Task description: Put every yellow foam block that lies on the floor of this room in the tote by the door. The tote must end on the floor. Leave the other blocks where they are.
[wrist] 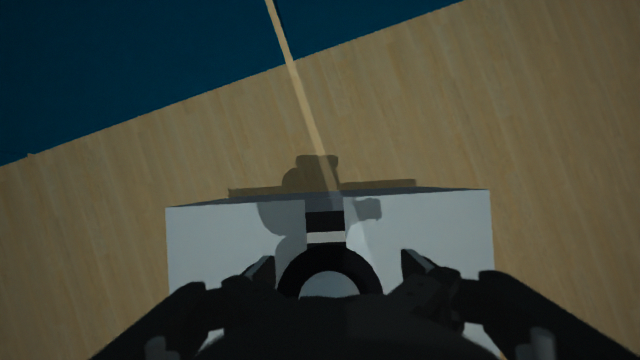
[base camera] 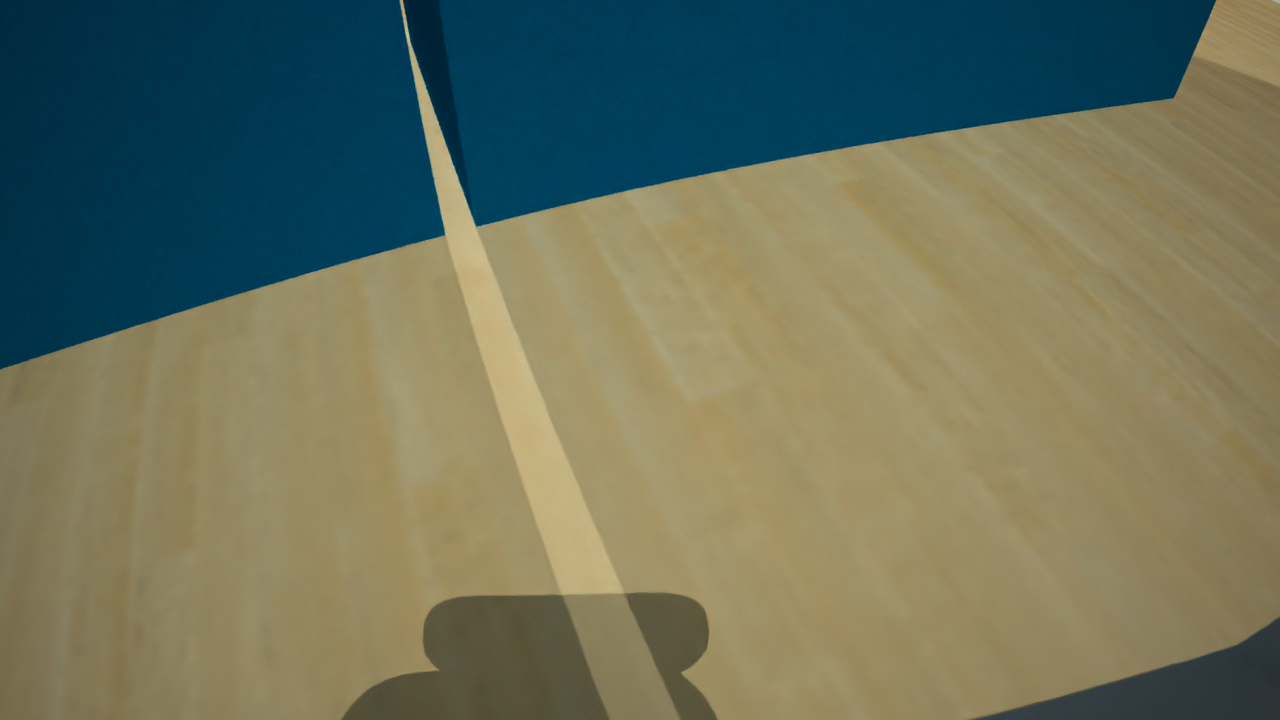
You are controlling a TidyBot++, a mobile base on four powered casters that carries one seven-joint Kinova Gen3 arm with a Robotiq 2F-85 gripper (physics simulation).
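Places are measured from the arm's base along level axes (x left, y back, z up), in centimetres.
Where they show: gripper, fingertip midpoint: (wrist: pixel 337 266).
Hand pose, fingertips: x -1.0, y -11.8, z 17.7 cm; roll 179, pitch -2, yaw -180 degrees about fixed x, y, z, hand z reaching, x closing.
Observation:
After its pixels a point has its place.
My gripper (wrist: pixel 337 266) @[z 17.7, x -1.0, y -11.8 cm] is open, with nothing between its fingers. It hangs over the robot's own white base (wrist: pixel 425 225) @[z -1.4, x -15.2, y -10.2 cm] in the wrist view. No yellow foam block and no tote show in the base camera view or the wrist view.
A large dark blue surface (base camera: pixel 760 80) @[z -31.4, x -15.7, y -64.9 cm] (wrist: pixel 125 55) @[z -15.1, x 42.8, y -48.6 cm] stands across the far side of the wood floor (base camera: pixel 805 402) @[z -39.7, x -13.0, y -37.8 cm] (wrist: pixel 525 125) @[z -39.7, x -65.0, y -32.1 cm], with a narrow strip of light crossing it and the floor. Its right end shows at the upper right of the base camera view. The robot's shadow falls on the floor in front.

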